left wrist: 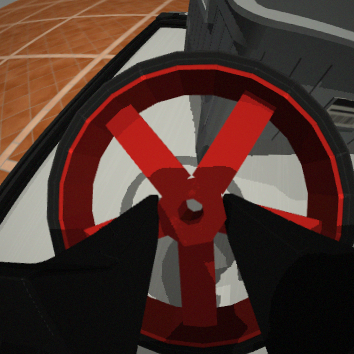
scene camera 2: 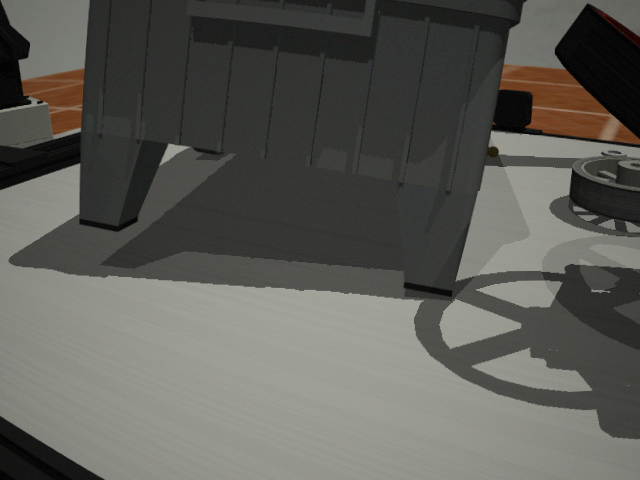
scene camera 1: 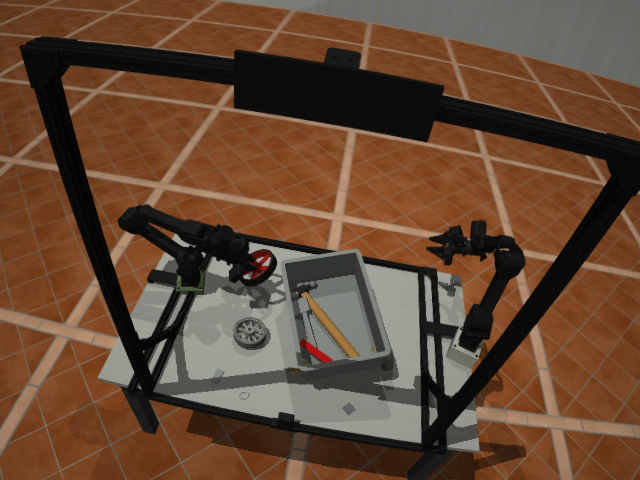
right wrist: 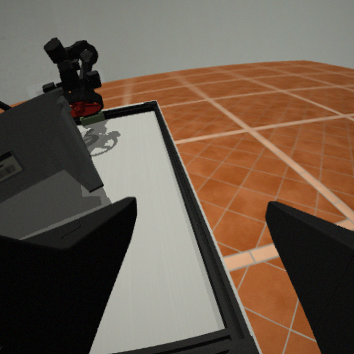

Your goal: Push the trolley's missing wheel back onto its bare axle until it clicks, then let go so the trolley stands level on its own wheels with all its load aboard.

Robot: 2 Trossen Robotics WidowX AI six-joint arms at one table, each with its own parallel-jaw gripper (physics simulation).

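Frame: origin at the left arm's base, x ahead, y left, z up, level; centimetres.
Seen in the pictures: left gripper, fingertip midpoint: [left wrist: 190, 202] [scene camera 1: 256, 265] [right wrist: 78, 102]; right gripper, fingertip midpoint: [scene camera 1: 427, 243] [right wrist: 201, 207]; left arm's base at its link origin: [scene camera 1: 190, 279]; right arm's base at its link origin: [scene camera 2: 3, 105] [scene camera 1: 468, 342].
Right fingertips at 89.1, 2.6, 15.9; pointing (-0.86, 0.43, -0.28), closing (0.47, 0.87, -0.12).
Observation:
Pixels of each thing's top centre, then the offset from my right fingertips to it, as dx, dy, dz. "pt": a spot on its surface instead.
- grey trolley at a spot on its surface: [scene camera 2: 289, 103] pt -43.0, -7.2, -7.0
- bare axle at a spot on its surface: [scene camera 2: 492, 151] [scene camera 1: 289, 369] pt -55.1, -40.3, -17.5
- orange-handled hammer at its top centre: [scene camera 1: 329, 315] -41.1, -25.8, -8.3
- red-handled tool at its top centre: [scene camera 1: 316, 350] -46.6, -37.2, -11.5
- grey spoked wheel at its top centre: [scene camera 2: 637, 165] [scene camera 1: 249, 329] -67.5, -26.1, -14.3
- washer at its top centre: [scene camera 2: 614, 152] [scene camera 1: 243, 394] -69.9, -47.8, -18.5
The grey trolley [scene camera 1: 361, 289] [scene camera 2: 289, 103] [left wrist: 280, 65] [right wrist: 45, 125] stands on the table; two tapered legs with black feet show in scene camera 2. A short brass stub, seemingly the bare axle [scene camera 1: 293, 370] [scene camera 2: 492, 151], sticks out low at its near-left corner in scene camera 1. My left gripper [scene camera 1: 252, 264] [left wrist: 190, 202] is shut on the hub of the red spoked wheel [scene camera 1: 262, 266] [scene camera 2: 604, 67] [left wrist: 200, 80] [right wrist: 87, 108], holding it tilted above the table, left of the trolley and apart from it. My right gripper [scene camera 1: 430, 244] [right wrist: 201, 207] is open and empty, high at the right.
An orange-handled hammer [scene camera 1: 330, 325] and a red-handled tool [scene camera 1: 315, 351] lie in the trolley. A grey spoked wheel [scene camera 1: 250, 332] [scene camera 2: 594, 196] lies flat left of it. A washer [scene camera 1: 244, 395] and small plates [scene camera 1: 217, 375] [scene camera 1: 348, 408] lie nearer. Black frame bars edge the table.

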